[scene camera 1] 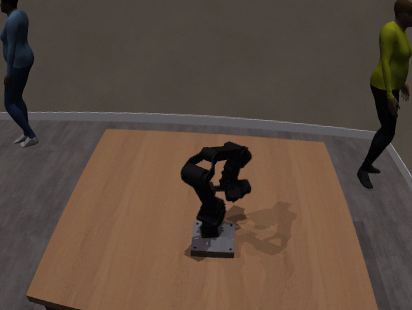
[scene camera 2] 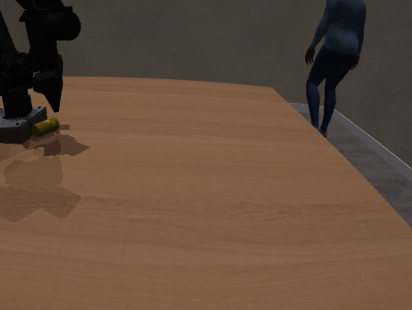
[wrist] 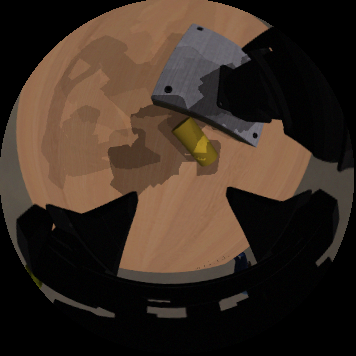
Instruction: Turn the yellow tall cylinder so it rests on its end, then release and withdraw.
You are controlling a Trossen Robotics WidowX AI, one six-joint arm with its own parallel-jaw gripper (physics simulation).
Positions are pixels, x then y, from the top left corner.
Scene:
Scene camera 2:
gripper: 57,104
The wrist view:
gripper: 182,193
yellow tall cylinder: 186,131

